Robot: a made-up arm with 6 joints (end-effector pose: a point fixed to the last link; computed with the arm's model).
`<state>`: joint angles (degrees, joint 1 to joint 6).
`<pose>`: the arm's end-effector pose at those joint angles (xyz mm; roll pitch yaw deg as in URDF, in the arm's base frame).
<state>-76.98 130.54 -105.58 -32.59 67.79 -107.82</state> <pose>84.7 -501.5 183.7 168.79 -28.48 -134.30</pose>
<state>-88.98 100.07 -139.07 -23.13 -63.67 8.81</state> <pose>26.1 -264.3 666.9 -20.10 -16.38 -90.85</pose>
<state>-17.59 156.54 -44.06 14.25 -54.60 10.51</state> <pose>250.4 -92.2 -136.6 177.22 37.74 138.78</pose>
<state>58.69 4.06 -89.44 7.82 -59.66 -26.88</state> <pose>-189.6 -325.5 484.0 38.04 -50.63 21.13</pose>
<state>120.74 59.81 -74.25 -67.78 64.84 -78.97</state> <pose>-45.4 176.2 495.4 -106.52 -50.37 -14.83</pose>
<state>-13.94 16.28 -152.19 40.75 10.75 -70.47</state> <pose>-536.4 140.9 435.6 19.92 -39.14 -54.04</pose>
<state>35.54 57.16 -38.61 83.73 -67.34 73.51</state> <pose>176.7 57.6 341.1 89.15 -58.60 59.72</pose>
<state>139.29 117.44 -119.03 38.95 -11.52 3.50</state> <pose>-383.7 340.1 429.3 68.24 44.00 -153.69</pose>
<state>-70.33 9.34 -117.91 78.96 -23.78 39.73</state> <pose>-175.3 418.9 496.5 -35.81 -5.01 54.96</pose>
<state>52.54 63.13 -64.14 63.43 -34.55 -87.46</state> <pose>163.4 162.6 469.9 -38.30 64.45 -21.28</pose>
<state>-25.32 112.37 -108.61 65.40 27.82 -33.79</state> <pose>454.0 -186.1 390.7 107.81 55.07 104.97</pose>
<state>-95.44 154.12 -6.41 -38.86 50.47 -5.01</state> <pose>-31.8 -22.5 16.0 80.85 -54.56 -148.88</pose>
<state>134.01 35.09 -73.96 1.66 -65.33 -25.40</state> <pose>39.7 -38.8 586.5 9.62 -16.75 108.14</pose>
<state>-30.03 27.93 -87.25 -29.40 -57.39 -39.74</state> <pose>-136.6 108.0 600.5 13.41 -34.28 -97.00</pose>
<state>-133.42 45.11 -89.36 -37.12 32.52 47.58</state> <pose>-39.3 -12.7 603.0 45.00 59.50 -104.51</pose>
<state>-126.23 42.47 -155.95 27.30 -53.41 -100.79</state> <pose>222.5 341.6 590.2 79.40 -2.03 166.15</pose>
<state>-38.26 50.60 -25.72 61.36 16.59 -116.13</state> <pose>141.4 -91.9 265.6 -124.39 36.41 -134.03</pose>
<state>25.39 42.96 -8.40 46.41 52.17 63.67</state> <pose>59.7 67.0 177.3 161.49 -35.05 120.78</pose>
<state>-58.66 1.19 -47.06 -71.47 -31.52 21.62</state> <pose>-34.4 114.4 437.4 -40.00 0.14 -98.03</pose>
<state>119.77 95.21 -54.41 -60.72 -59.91 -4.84</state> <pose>-215.1 283.6 261.0 -86.26 40.00 81.25</pose>
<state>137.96 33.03 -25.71 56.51 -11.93 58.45</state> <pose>-77.9 84.2 324.1 85.30 -25.05 -140.00</pose>
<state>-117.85 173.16 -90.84 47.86 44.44 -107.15</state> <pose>-145.8 -343.9 -217.5 147.76 19.02 119.64</pose>
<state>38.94 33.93 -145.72 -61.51 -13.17 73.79</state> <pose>-326.3 -248.1 602.0 -19.21 -29.71 53.55</pose>
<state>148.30 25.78 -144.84 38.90 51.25 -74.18</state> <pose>344.6 -248.0 549.0 -27.93 -13.68 106.97</pose>
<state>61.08 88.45 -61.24 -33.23 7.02 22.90</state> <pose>177.1 312.0 296.9 -158.38 59.64 -98.60</pose>
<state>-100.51 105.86 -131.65 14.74 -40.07 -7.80</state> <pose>-78.0 -365.6 609.1 10.70 19.46 -96.76</pose>
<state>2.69 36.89 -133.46 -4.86 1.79 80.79</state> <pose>-307.4 -14.6 654.4 -9.46 -2.51 78.84</pose>
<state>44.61 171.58 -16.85 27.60 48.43 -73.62</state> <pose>-3.2 26.5 -39.0 72.07 -39.31 -54.72</pose>
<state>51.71 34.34 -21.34 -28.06 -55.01 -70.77</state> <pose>43.4 92.8 335.3 -49.10 -13.72 -19.94</pose>
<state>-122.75 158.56 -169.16 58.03 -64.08 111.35</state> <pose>-352.9 -462.7 314.6 -28.67 -48.95 24.20</pose>
